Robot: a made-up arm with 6 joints.
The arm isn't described. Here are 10 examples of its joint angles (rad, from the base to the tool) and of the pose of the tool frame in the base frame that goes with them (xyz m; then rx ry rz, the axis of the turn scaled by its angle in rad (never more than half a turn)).
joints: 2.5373 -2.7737 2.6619 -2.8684 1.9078 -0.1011
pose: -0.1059 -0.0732 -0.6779 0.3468 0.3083 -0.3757
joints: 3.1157 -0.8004 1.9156 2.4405 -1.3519 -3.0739
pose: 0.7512 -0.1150 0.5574 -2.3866 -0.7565 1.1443
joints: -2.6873 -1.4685 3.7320 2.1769 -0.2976 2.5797
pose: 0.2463 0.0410 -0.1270 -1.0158 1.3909 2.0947
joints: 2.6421 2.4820 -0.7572 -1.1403 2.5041 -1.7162
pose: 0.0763 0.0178 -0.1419 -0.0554 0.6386 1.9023
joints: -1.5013 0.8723 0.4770 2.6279 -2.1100 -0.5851
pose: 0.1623 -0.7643 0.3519 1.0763 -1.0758 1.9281
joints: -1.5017 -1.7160 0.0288 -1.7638 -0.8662 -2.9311
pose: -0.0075 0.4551 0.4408 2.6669 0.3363 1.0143
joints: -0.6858 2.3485 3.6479 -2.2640 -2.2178 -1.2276
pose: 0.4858 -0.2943 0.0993 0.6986 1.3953 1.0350
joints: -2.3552 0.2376 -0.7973 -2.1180 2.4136 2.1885
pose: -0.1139 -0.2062 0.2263 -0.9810 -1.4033 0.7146
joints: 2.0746 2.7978 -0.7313 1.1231 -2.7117 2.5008
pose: 0.1570 -0.1727 -0.3287 -1.2357 -1.1402 1.4538
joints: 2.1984 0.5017 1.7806 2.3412 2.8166 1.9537
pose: -0.2304 0.1694 0.9598 -1.4044 1.3597 1.4069
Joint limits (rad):
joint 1: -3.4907..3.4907
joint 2: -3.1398..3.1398
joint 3: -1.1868..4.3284
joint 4: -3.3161..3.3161
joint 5: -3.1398..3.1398
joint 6: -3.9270..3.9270
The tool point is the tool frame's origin. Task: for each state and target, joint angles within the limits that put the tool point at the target. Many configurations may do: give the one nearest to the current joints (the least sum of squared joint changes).
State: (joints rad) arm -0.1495 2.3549 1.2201 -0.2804 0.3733 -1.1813
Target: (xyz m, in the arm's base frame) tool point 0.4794 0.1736 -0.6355
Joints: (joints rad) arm 0.5833 2.4767 1.4818 -0.3073 0.3733 -1.1813
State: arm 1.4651 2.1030 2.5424 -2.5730 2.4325 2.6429
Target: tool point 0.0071 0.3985 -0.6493
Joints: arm 1.2948 2.9706 2.4458 -2.5220 2.4325 2.6429
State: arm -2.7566 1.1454 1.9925 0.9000 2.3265 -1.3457
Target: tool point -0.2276 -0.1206 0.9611
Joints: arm -2.4212 0.5199 1.8252 1.0746 2.3265 -1.3457
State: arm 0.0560 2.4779 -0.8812 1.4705 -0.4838 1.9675
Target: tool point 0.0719 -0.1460 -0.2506
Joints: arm -0.6154 1.8943 -0.9676 0.8999 -0.4838 1.9675
